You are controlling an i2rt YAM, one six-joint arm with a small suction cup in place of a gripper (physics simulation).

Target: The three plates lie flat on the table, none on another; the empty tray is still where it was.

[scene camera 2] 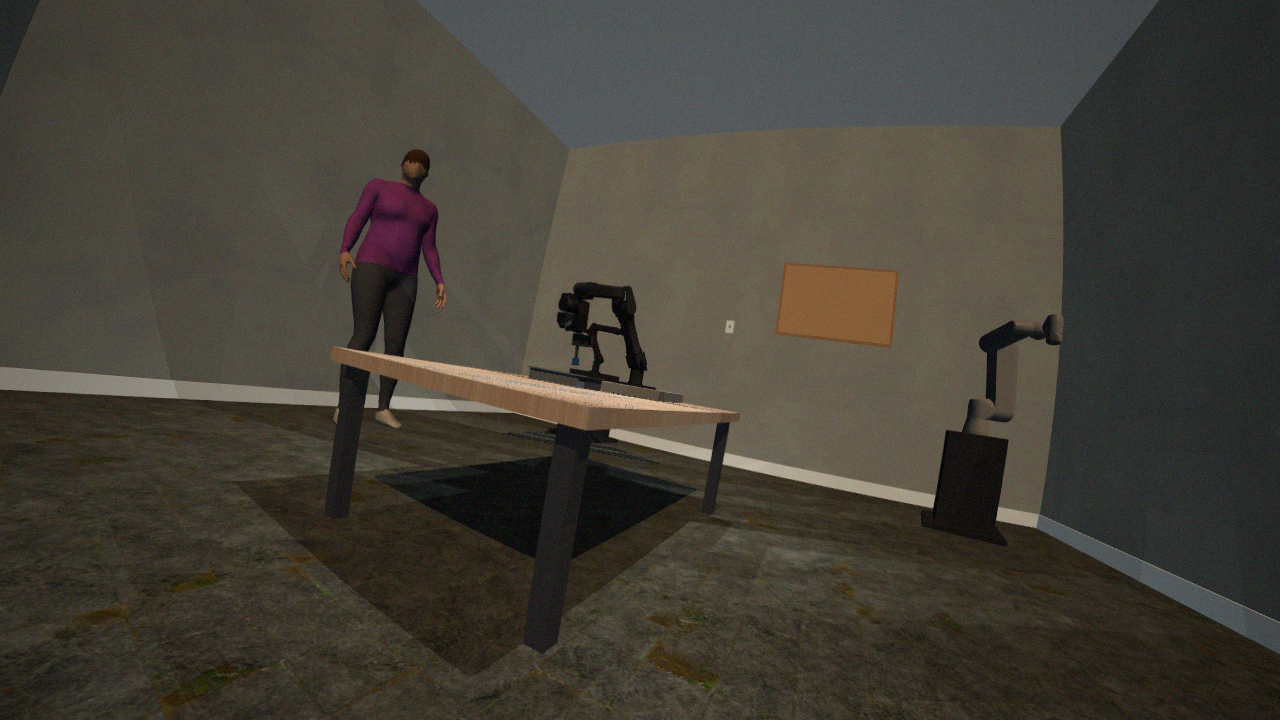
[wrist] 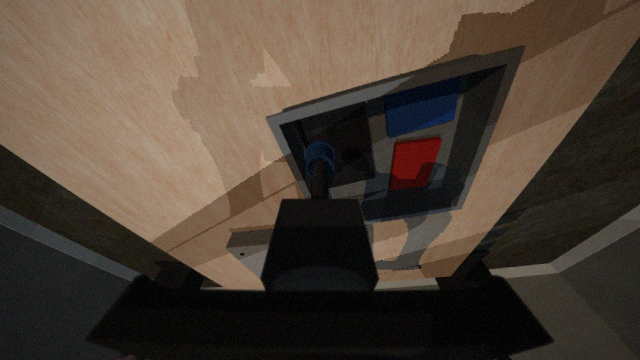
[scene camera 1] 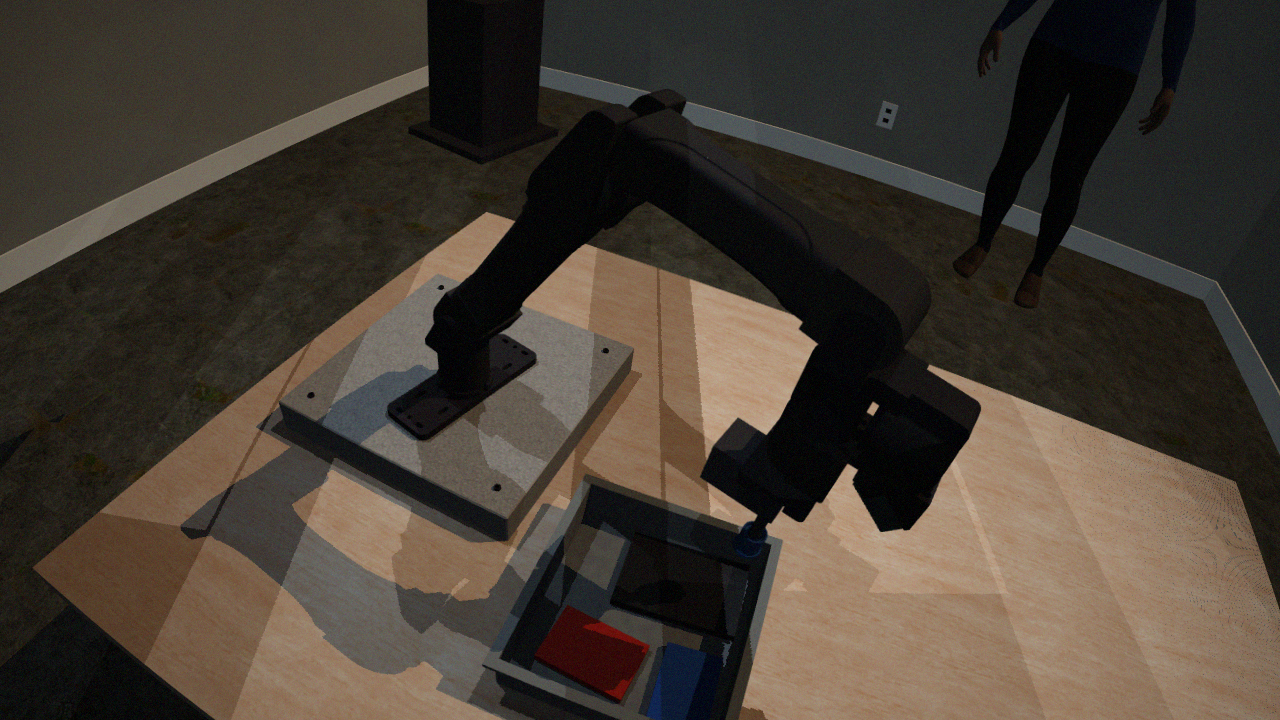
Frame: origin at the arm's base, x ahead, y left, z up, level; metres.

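Where they show: end effector, tool point: [scene camera 2: 575,365] [wrist: 320,154] [scene camera 1: 746,546]; arm's base, origin of the base link: [scene camera 2: 634,386] [scene camera 1: 465,385].
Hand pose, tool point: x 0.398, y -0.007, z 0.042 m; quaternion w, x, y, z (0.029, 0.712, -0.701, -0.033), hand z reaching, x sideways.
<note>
Things, the pixels of their top centre, and the offset from my tool point. Level surfaces: height alone.
- grey walled tray, middle of its top: [scene camera 1: 647,599] [wrist: 386,173] [scene camera 2: 567,372] dx -0.051, dy -0.091, dz -0.035 m
- table, its level: dz -0.085 m
- red plate, middle of its top: [scene camera 1: 592,650] [wrist: 413,167] dx -0.067, dy -0.151, dz -0.073 m
- blue plate, middle of its top: [scene camera 1: 685,688] [wrist: 421,108] dx +0.025, dy -0.127, dz -0.073 m
A grey walled tray [scene camera 1: 617,514] [wrist: 350,99] stands on the table [scene camera 1: 1074,555] [wrist: 100,100]. Three plates show inside it: a red plate [scene camera 1: 590,651] [wrist: 415,160], a blue plate [scene camera 1: 684,685] [wrist: 425,112] and a larger, very dark plate [scene camera 1: 671,565] [wrist: 355,132]. They look flat, apart from one another. The frame cuts off part of the blue plate in scene camera 1. My gripper [scene camera 1: 750,539] [scene camera 2: 575,361] [wrist: 320,156], a blue suction cup, is open, with nothing hanging from it. It is above the tray, near the corner beside the dark plate. No empty tray shows.
The arm's base stands on a thick grey slab [scene camera 1: 572,358] behind the tray. The tray's walls rise around the plates. People [scene camera 1: 1060,134] [scene camera 2: 389,223] stand beyond the table. A dark pedestal [scene camera 2: 971,474] with another arm stands on the floor, away from the table.
</note>
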